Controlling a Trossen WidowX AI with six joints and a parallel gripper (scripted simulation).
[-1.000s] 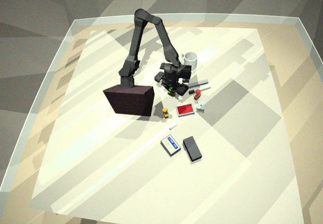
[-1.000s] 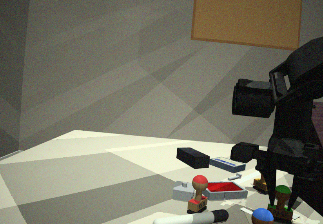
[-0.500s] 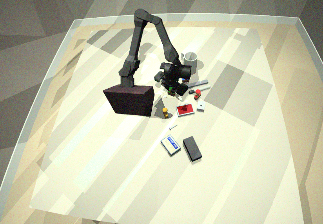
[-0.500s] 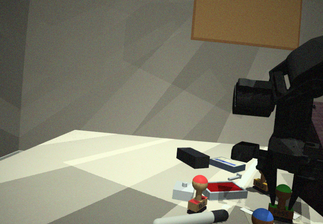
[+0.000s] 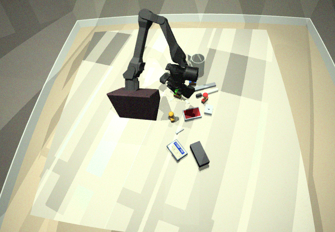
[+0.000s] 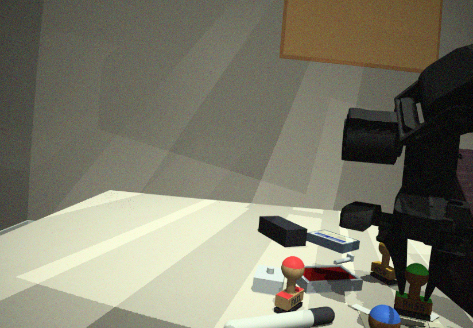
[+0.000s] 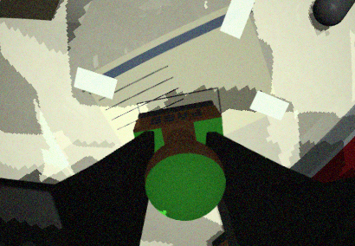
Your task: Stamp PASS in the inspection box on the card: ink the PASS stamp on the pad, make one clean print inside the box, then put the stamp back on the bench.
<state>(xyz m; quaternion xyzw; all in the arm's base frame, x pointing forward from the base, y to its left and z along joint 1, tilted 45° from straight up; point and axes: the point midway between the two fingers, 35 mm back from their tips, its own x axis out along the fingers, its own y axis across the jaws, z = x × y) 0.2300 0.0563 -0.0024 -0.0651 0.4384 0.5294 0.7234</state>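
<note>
Now: gripper tip 40 mm above the white card, 10 mm to the right of it and 10 mm short of it. Also, from my gripper tip: green-knobbed stamp (right at my gripper tip); then cardboard cube (120 mm to the left, 10 mm below, 10 mm behind); then blue-knobbed stamp (90 mm to the left, 80 mm ahead, 10 mm below).
</note>
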